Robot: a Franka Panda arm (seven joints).
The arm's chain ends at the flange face. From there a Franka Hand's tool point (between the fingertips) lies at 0.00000 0.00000 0.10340 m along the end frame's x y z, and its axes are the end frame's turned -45 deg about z.
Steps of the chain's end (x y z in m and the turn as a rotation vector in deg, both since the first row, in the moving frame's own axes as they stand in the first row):
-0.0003, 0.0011, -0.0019, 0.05, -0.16, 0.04
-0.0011, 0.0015, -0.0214, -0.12, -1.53, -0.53
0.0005, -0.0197, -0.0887, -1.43, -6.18, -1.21
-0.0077, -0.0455, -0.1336, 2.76, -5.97, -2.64
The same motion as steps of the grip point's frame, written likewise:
-0.0011, 0.0003, -0.0019, 0.15, -0.08, 0.04
-0.0040, -0.0015, -0.0214, 1.00, -1.17, -0.53
0.0045, -0.0195, -0.0893, 3.36, -5.38, -1.21
0.0224, -0.0486, -0.1343, 6.17, -2.27, -2.64

